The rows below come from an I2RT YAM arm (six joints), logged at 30 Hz.
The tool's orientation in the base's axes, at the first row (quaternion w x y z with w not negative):
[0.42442, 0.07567, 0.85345, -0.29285]
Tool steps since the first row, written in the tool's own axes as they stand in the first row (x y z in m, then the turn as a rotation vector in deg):
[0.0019, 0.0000, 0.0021, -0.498, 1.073, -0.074]
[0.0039, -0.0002, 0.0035, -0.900, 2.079, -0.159]
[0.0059, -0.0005, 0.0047, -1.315, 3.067, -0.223]
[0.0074, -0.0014, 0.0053, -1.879, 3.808, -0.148]
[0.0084, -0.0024, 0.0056, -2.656, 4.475, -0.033]
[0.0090, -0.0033, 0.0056, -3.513, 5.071, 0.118]
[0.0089, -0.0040, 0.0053, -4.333, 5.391, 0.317]
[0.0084, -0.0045, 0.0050, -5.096, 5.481, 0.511]
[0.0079, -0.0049, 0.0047, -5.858, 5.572, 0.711]
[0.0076, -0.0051, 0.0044, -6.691, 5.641, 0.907]
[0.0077, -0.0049, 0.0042, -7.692, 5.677, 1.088]
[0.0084, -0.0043, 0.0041, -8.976, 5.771, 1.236]
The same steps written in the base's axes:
[0.0002, -0.0014, -0.0024, 0.668, 0.978, -0.050]
[-0.0001, -0.0026, -0.0045, 1.243, 1.896, -0.139]
[-0.0007, -0.0038, -0.0065, 1.833, 2.789, -0.221]
[-0.0016, -0.0050, -0.0076, 2.518, 3.419, -0.145]
[-0.0024, -0.0061, -0.0080, 3.337, 3.992, 0.108]
[-0.0031, -0.0069, -0.0081, 4.203, 4.496, 0.436]
[-0.0035, -0.0073, -0.0076, 4.974, 4.743, 0.834]
[-0.0036, -0.0075, -0.0068, 5.620, 4.798, 1.291]
[-0.0036, -0.0076, -0.0061, 6.269, 4.851, 1.743]
[-0.0037, -0.0076, -0.0057, 6.952, 4.896, 2.262]
[-0.0038, -0.0073, -0.0058, 7.717, 4.943, 2.931]
[-0.0041, -0.0068, -0.0065, 8.660, 5.090, 3.808]

